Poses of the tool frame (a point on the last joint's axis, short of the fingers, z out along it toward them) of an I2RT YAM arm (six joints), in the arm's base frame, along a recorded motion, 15 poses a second.
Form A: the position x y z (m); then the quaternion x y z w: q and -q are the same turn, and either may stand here.
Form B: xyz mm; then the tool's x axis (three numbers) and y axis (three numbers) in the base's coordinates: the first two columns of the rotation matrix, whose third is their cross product. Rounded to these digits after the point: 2 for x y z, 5 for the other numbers.
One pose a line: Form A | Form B
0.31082, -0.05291, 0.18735, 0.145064, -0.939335, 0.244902, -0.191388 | 310.82, -52.91, 187.35, -0.88465, -0.36627, -0.28850, -0.17878, 0.83796, -0.51562
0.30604, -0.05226, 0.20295, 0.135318, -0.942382, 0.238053, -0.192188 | 306.04, -52.26, 202.95, -0.88951, -0.34654, -0.29780, -0.16354, 0.85004, -0.50069
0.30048, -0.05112, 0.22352, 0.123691, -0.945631, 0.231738, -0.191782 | 300.48, -51.12, 223.52, -0.89584, -0.32282, -0.30538, -0.14505, 0.86200, -0.48572
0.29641, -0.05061, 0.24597, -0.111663, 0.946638, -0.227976, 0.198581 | 296.41, -50.61, 245.97, -0.89619, -0.30195, -0.32506, -0.12087, 0.87112, -0.47597
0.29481, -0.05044, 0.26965, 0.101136, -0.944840, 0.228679, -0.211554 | 294.81, -50.44, 269.65, -0.89003, -0.28787, -0.35351, -0.09436, 0.87495, -0.47492
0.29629, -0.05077, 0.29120, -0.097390, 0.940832, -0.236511, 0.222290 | 296.29, -50.77, 291.20, -0.88220, -0.28840, -0.37221, -0.07811, 0.86916, -0.48833
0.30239, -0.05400, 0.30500, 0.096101, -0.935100, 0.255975, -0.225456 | 302.39, -54.00, 305.00, -0.87987, -0.29515, -0.37245, -0.06431, 0.85048, -0.52206
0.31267, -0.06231, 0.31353, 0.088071, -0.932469, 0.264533, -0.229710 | 312.67, -62.31, 313.53, -0.87895, -0.28578, -0.38180, -0.04272, 0.84453, -0.53380
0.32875, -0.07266, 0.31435, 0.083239, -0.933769, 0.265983, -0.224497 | 328.75, -72.66, 314.35, -0.88534, -0.27488, -0.37498, -0.03603, 0.84465, -0.53411
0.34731, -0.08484, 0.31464, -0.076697, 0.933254, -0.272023, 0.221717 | 347.31, -84.84, 314.64, -0.88992, -0.26378, -0.37211, -0.02253, 0.84024, -0.54174
